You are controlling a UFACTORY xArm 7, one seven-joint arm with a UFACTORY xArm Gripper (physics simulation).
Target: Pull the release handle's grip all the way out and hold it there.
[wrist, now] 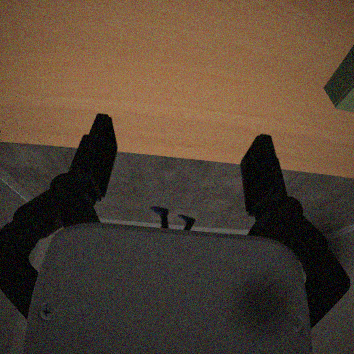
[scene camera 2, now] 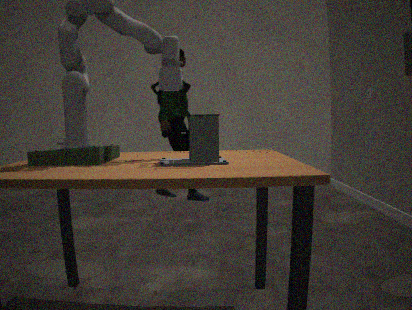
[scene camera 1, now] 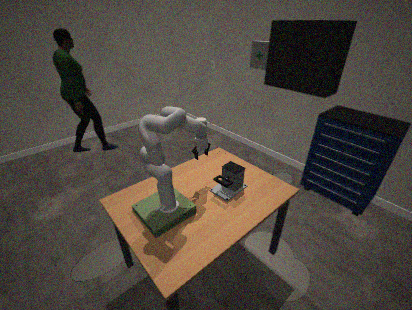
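The release handle's black loop grip [scene camera 1: 222,180] stands out from the left side of an upright grey box [scene camera 1: 233,176] [scene camera 2: 204,139]. The box stands on a pale metal plate [scene camera 1: 220,194] [scene camera 2: 170,162] on the table. In scene camera 2 the grip is hard to make out against the person's dark legs. My gripper [scene camera 1: 202,156] [scene camera 2: 172,96] [wrist: 182,138] is open and empty, its fingers pointing down. It hangs above and apart from the grip, to its upper left in scene camera 1. The grip does not show in the wrist view.
The arm stands on a green block [scene camera 1: 155,223] [scene camera 2: 67,156] [wrist: 344,82] on the wooden table [scene camera 1: 215,235] [scene camera 2: 270,170] [wrist: 175,60]. A person [scene camera 1: 71,75] stands beyond the table. A blue drawer cabinet [scene camera 1: 350,156] and a dark wall box [scene camera 1: 310,57] are at the right.
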